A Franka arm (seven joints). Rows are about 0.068 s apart.
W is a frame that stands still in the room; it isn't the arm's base.
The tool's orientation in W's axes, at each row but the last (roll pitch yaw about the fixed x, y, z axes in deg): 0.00 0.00 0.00; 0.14 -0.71 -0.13; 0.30 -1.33 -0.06; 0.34 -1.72 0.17; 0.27 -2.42 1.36; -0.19 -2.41 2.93; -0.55 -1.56 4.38; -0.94 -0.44 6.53; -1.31 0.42 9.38; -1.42 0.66 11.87; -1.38 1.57 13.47; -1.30 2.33 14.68
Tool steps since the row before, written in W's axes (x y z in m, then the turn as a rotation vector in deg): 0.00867 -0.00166 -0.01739 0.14 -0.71 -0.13; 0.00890 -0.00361 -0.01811 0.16 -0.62 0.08; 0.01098 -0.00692 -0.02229 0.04 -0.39 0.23; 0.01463 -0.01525 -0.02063 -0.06 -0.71 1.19; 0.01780 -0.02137 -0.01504 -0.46 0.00 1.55; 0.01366 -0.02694 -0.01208 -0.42 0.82 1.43; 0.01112 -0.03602 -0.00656 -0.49 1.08 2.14; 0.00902 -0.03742 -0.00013 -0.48 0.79 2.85; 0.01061 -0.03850 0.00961 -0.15 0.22 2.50; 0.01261 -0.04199 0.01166 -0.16 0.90 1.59; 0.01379 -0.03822 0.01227 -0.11 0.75 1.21; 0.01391 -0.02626 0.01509 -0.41 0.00 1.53
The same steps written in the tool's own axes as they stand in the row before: 0.00867 -0.00166 -0.01739 0.14 -0.71 -0.13; 0.00868 -0.00363 -0.01821 0.16 -0.62 0.08; 0.01047 -0.00703 -0.02250 0.05 -0.39 0.23; 0.01396 -0.01542 -0.02097 -0.03 -0.70 1.20; 0.01664 -0.02186 -0.01565 -0.39 0.02 1.57; 0.01175 -0.02756 -0.01268 -0.32 0.84 1.45; 0.00815 -0.03670 -0.00714 -0.35 1.09 2.16; 0.00470 -0.03820 -0.00079 -0.37 0.79 2.87; 0.00412 -0.03992 0.00873 -0.13 0.18 2.50; 0.00357 -0.04396 0.01062 0.01 0.87 1.61; 0.00417 -0.04067 0.01141 0.03 0.73 1.23; 0.00618 -0.02927 0.01469 -0.46 0.07 1.51
